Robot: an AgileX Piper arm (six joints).
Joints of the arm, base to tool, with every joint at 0 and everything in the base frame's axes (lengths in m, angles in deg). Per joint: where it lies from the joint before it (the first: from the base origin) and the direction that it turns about. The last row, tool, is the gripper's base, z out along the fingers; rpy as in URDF.
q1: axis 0 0 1 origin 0 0 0.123
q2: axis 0 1 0 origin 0 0 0
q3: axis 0 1 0 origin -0.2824 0 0.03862
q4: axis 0.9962 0 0.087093 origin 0.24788 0 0.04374
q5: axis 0 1 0 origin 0 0 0
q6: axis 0.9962 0 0.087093 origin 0.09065 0 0.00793
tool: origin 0 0 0 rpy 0 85.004 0
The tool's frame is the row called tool.
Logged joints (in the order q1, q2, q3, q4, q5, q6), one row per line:
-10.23, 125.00, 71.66, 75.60, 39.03, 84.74
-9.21, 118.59, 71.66, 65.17, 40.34, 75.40
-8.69, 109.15, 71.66, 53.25, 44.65, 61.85
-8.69, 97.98, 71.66, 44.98, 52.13, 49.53
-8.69, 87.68, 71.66, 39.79, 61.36, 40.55
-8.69, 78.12, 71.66, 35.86, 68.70, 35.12
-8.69, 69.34, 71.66, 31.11, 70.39, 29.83
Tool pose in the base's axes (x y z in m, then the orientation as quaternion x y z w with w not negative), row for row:
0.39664, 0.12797, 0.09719, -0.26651, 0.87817, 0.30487, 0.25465
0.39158, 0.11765, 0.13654, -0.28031, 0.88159, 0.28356, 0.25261
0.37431, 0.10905, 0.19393, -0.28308, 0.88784, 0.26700, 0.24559
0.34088, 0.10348, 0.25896, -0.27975, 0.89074, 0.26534, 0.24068
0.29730, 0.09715, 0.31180, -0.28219, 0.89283, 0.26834, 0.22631
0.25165, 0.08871, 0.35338, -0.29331, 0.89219, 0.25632, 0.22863
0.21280, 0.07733, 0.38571, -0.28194, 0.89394, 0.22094, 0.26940
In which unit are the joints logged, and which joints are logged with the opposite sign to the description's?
The joints are logged in degrees. Opposite sign: q1, q3, q6.
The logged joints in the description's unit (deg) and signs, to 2 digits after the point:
10.23, 125.00, -71.66, 75.60, 39.03, -84.74
9.21, 118.59, -71.66, 65.17, 40.34, -75.40
8.69, 109.15, -71.66, 53.25, 44.65, -61.85
8.69, 97.98, -71.66, 44.98, 52.13, -49.53
8.69, 87.68, -71.66, 39.79, 61.36, -40.55
8.69, 78.12, -71.66, 35.86, 68.70, -35.12
8.69, 69.34, -71.66, 31.11, 70.39, -29.83

